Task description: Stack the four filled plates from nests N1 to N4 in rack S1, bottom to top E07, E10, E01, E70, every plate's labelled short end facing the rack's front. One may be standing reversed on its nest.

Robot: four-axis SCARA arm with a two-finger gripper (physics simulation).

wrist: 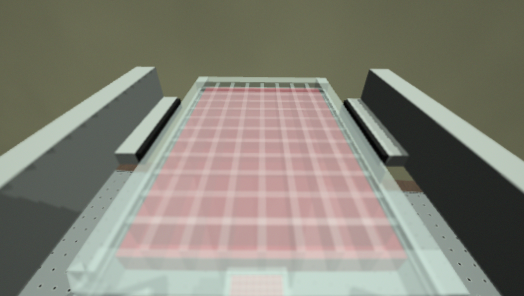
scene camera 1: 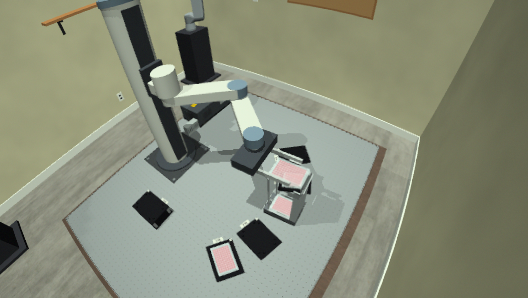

Scene:
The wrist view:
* my gripper: 262, 88
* pink-filled plate: 253, 178
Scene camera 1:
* my gripper: 296, 172
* pink-filled plate: 296, 174
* black nest: 257, 237

